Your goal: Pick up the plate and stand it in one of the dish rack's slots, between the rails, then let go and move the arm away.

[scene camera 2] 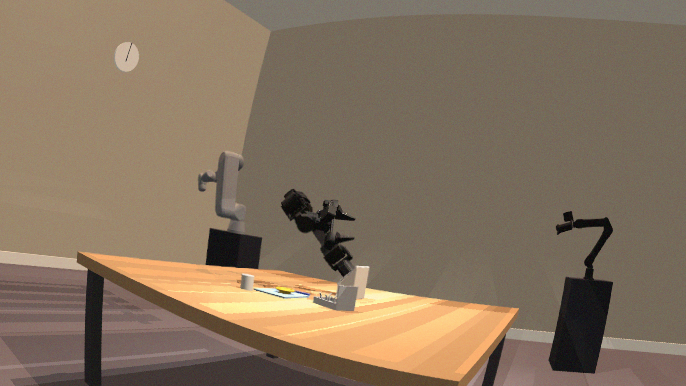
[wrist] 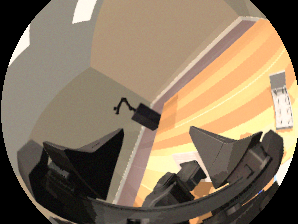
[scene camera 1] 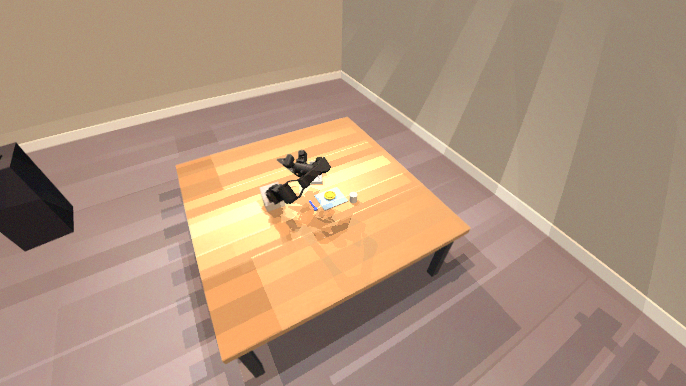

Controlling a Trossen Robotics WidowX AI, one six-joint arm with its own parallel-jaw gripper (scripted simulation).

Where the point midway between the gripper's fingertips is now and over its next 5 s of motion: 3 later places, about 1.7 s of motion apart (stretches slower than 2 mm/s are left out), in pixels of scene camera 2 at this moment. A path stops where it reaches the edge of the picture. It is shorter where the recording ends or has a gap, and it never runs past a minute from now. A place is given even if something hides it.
The gripper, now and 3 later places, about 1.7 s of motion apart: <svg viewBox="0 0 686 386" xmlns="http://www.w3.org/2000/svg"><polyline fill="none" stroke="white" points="354,228 310,273 284,288 288,254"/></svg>
